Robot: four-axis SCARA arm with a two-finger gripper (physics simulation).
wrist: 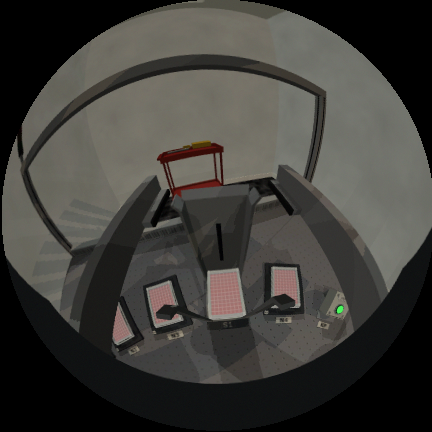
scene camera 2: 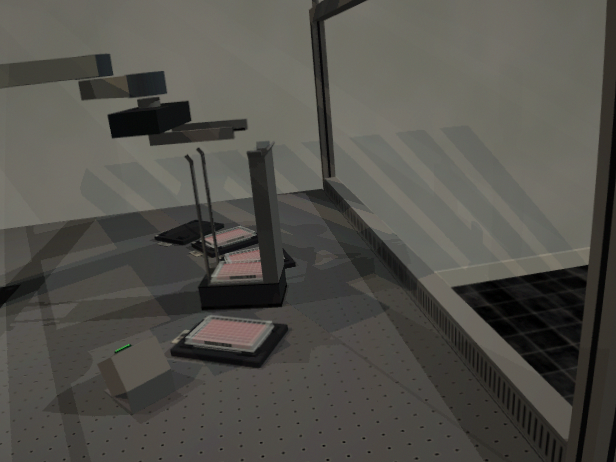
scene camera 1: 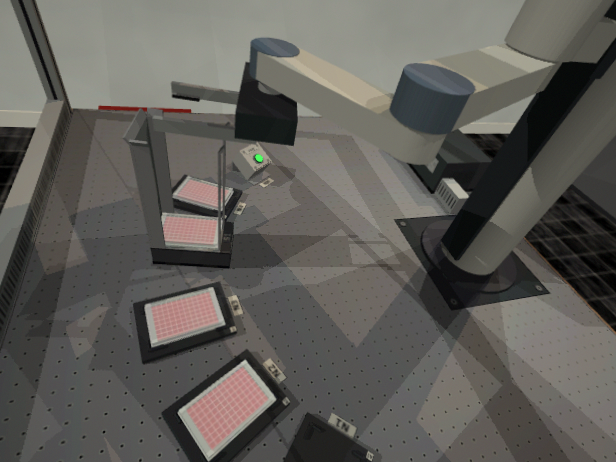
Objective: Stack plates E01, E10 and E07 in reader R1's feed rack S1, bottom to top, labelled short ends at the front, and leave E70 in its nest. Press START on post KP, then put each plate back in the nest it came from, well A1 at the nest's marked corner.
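Frame: origin at the arm's base, x right, y ahead, z up, level; millimetres.
Seen in the pictures: gripper, fingertip midpoint: (wrist: 218, 176) (scene camera 2: 240, 128) (scene camera 1: 163, 104); arm's base at its link origin: (scene camera 1: 464, 257).
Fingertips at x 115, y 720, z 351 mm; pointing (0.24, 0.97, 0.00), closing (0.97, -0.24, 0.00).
Note:
Pixels of each thing's top centre, then the offset from my fingertips to it. "spot": a spot on its surface instead.
- feed rack S1 at a spot on its surface: (scene camera 2: 242, 296) spot: dy -37, dx +35, dz -313 mm
- pink-welled plate at its top centre: (scene camera 2: 246, 266) (scene camera 1: 189, 228) (wrist: 224, 291) dy -22, dx -9, dz -271 mm
- Nest N1 at its top centre: (scene camera 2: 189, 227) dy -171, dx -501, dz -321 mm
- Post KP at its top centre: (scene camera 2: 127, 342) (scene camera 1: 253, 148) (wrist: 345, 299) dy -205, dx +266, dz -255 mm
- rack's tall back column at a spot on its surface: (wrist: 215, 210) spot: dy +41, dx +3, dz -71 mm
- dark box at a spot on its surface: (scene camera 1: 465, 160) spot: dy -828, dx +146, dz -223 mm
My gripper (scene camera 1: 167, 105) (scene camera 2: 239, 128) (wrist: 218, 176) is open and empty, fingers level with the top of feed rack S1 (scene camera 1: 192, 257) (scene camera 2: 242, 296) (wrist: 227, 324) or a little higher. A pink-welled plate (scene camera 1: 191, 231) (scene camera 2: 237, 271) (wrist: 226, 295) lies flat at the rack's bottom. Another plate (scene camera 1: 204, 193) (scene camera 2: 230, 334) (wrist: 285, 282) lies in nest N4, one plate (scene camera 1: 185, 316) (wrist: 162, 299) in N3 and one plate (scene camera 1: 227, 407) (scene camera 2: 230, 237) in N2. Nest N1 (scene camera 1: 325, 442) (scene camera 2: 185, 232) holds no plate. Plate numbers are unreadable. Post KP (scene camera 1: 248, 165) (scene camera 2: 145, 372) (wrist: 330, 301) has a green button.
The rack's tall back column (scene camera 1: 145, 185) (scene camera 2: 265, 215) (wrist: 215, 210) and two thin front posts rise below the gripper. The arm's column (scene camera 1: 520, 200) stands on a dark base plate. A dark box (scene camera 1: 465, 160) is behind it. A red cart (wrist: 192, 153) stands outside the enclosure.

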